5 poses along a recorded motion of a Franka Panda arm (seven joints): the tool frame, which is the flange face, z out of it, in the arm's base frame.
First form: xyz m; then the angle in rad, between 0 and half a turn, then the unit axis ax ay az.
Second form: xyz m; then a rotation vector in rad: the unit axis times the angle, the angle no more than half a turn. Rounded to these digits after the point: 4 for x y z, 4 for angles.
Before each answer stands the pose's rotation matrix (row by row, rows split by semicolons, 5 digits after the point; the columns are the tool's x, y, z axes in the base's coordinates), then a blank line. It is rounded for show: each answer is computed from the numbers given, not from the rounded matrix.
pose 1, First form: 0.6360 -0.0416 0.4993 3.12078 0.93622 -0.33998 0.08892
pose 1, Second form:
0.75304 -0.63837 0.15940; -0.63467 -0.76864 -0.07994; 0.17355 -0.04097 -0.98397

0.6360 -0.0416 0.4993 2.9217 -1.0610 0.2775
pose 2, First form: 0.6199 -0.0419 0.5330 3.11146 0.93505 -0.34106 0.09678
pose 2, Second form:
0.74868 -0.64058 0.17067; -0.63475 -0.76696 -0.09417; 0.19122 -0.03783 -0.98082

0.6199 -0.0419 0.5330 2.9094 -1.0612 0.3011
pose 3, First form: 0.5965 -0.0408 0.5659 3.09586 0.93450 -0.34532 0.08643
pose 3, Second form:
0.74670 -0.64901 0.14567; -0.64111 -0.76059 -0.10238; 0.17724 -0.01694 -0.98402

0.5965 -0.0408 0.5659 2.8931 -1.0691 0.2676
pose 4, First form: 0.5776 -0.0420 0.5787 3.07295 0.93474 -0.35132 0.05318
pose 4, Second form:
0.74779 -0.65966 0.07521; -0.65237 -0.75108 -0.10144; 0.12340 0.02679 -0.99200

0.5776 -0.0420 0.5787 2.8724 -1.0796 0.1634
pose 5, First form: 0.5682 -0.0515 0.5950 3.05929 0.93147 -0.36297 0.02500
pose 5, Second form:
0.73571 -0.67710 0.01665; -0.67299 -0.73357 -0.09469; 0.07633 0.05846 -0.99537

0.5682 -0.0515 0.5950 2.8496 -1.1104 0.0765
